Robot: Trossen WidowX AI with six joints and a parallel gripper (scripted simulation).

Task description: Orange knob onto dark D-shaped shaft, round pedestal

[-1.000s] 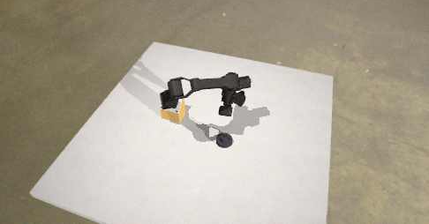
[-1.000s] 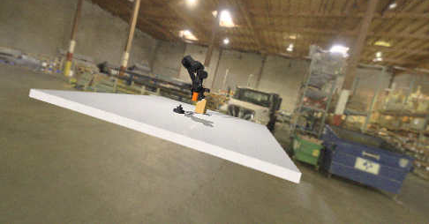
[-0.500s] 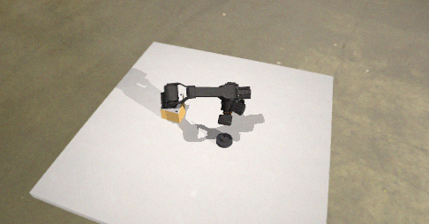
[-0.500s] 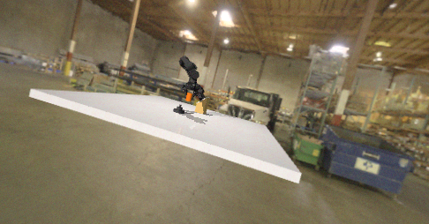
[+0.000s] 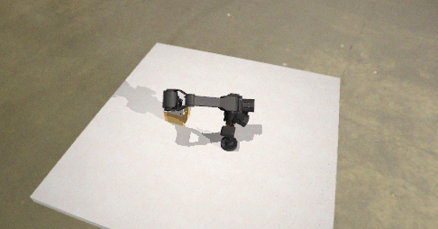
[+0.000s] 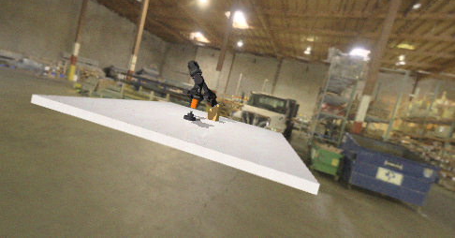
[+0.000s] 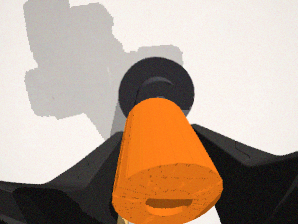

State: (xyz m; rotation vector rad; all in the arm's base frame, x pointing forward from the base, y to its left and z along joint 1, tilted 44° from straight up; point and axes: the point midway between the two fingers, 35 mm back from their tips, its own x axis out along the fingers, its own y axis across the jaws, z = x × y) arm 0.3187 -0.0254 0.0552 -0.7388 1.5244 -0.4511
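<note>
Right now my gripper tip is 7 cm above the round pedestal and 1 cm to the left of it. The rest, counted from my gripper tip: orange knob (2 cm above).
</note>
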